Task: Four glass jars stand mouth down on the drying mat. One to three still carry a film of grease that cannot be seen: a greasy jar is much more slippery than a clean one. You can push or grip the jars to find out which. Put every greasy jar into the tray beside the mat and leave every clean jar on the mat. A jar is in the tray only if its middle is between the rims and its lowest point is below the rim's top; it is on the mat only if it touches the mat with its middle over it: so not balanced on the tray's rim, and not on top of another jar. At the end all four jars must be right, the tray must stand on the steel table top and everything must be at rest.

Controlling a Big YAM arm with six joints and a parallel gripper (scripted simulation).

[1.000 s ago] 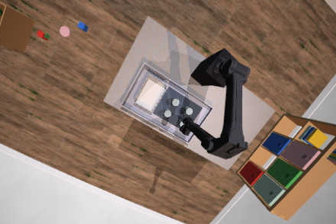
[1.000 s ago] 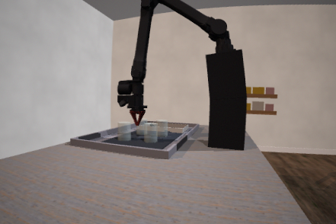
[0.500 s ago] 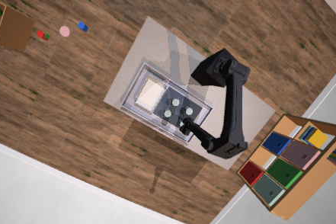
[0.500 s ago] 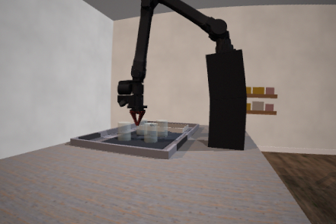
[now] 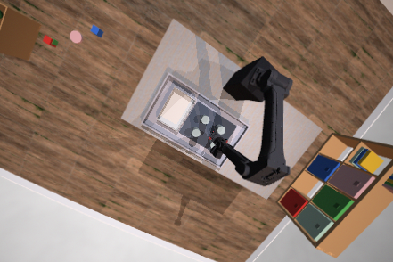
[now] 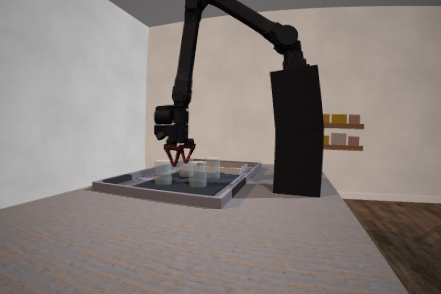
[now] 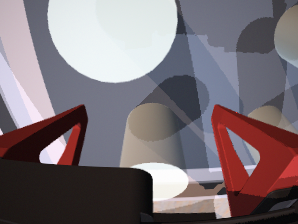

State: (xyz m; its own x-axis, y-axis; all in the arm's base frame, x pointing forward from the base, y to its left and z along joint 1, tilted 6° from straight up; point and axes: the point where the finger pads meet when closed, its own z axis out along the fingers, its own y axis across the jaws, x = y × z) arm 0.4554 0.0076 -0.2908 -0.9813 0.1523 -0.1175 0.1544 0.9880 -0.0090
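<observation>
Now: hand 80 mm to the left of the dark drying mat, 80 mm above it and 30 mm past it. The rest, counted from my hand: pale tray: 390 mm to the right, 80 mm below, 70 mm behind.
</observation>
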